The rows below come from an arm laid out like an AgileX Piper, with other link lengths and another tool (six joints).
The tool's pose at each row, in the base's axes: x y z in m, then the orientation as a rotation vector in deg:
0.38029, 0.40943, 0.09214, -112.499, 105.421, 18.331
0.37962, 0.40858, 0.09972, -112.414, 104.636, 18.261
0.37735, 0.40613, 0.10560, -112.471, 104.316, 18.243
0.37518, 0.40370, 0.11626, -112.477, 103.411, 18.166
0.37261, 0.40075, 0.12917, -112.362, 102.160, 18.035
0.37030, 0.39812, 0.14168, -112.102, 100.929, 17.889
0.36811, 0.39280, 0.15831, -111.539, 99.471, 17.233
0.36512, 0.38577, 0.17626, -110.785, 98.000, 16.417
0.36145, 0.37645, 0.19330, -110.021, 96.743, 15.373
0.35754, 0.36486, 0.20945, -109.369, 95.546, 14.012
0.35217, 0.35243, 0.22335, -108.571, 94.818, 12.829
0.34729, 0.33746, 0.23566, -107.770, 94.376, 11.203
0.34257, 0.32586, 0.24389, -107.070, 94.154, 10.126
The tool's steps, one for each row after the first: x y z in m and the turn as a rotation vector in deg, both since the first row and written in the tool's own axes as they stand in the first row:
-0.00270, -0.00045, -0.00715, 0.350, -0.438, -0.432
-0.00336, 0.00098, -0.01373, 0.431, -0.575, -0.644
-0.00617, 0.00159, -0.02450, 0.767, -1.029, -1.186
-0.00957, 0.00227, -0.03753, 1.316, -1.704, -1.894
-0.01304, 0.00275, -0.05004, 1.951, -2.433, -2.538
-0.01595, 0.00257, -0.06740, 3.124, -3.204, -3.286
-0.01801, 0.00302, -0.08679, 4.506, -4.000, -3.998
-0.01769, 0.00436, -0.10651, 5.954, -4.573, -4.623
-0.01497, 0.00612, -0.12651, 7.493, -4.897, -5.317
-0.01064, 0.00969, -0.14508, 8.875, -5.118, -5.638
-0.00329, 0.01309, -0.16335, 10.415, -4.961, -5.859
0.00290, 0.01685, -0.17647, 11.517, -4.896, -5.890

